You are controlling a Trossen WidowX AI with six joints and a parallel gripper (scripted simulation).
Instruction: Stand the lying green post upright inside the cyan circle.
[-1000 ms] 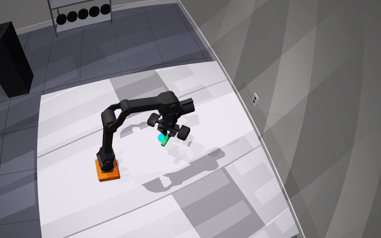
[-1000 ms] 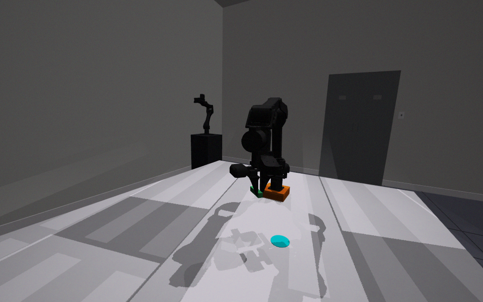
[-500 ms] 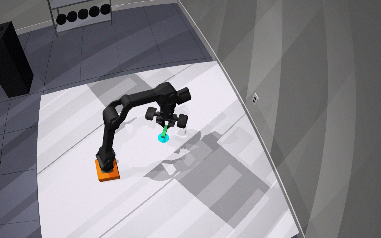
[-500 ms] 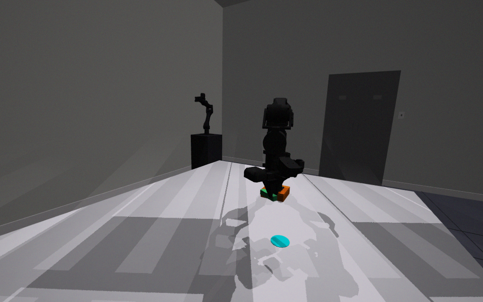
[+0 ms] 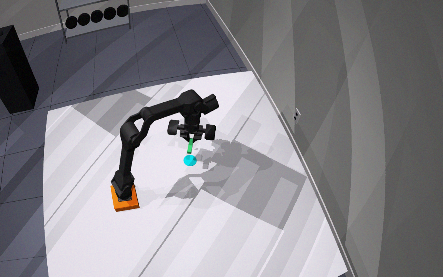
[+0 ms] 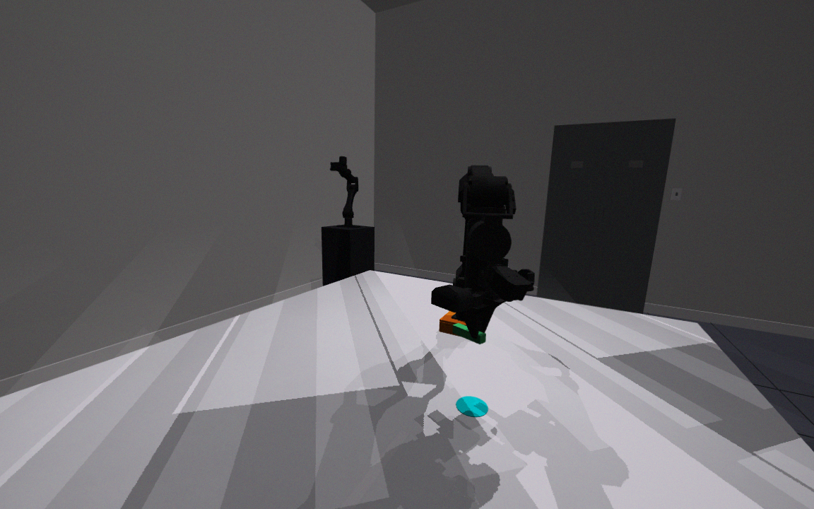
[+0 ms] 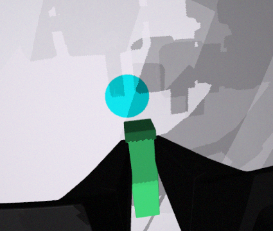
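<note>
Right now my gripper tip is 140 mm above the cyan circle. From my gripper tip the other things lie so: green post (10 mm behind, 20 mm to the right).
</note>
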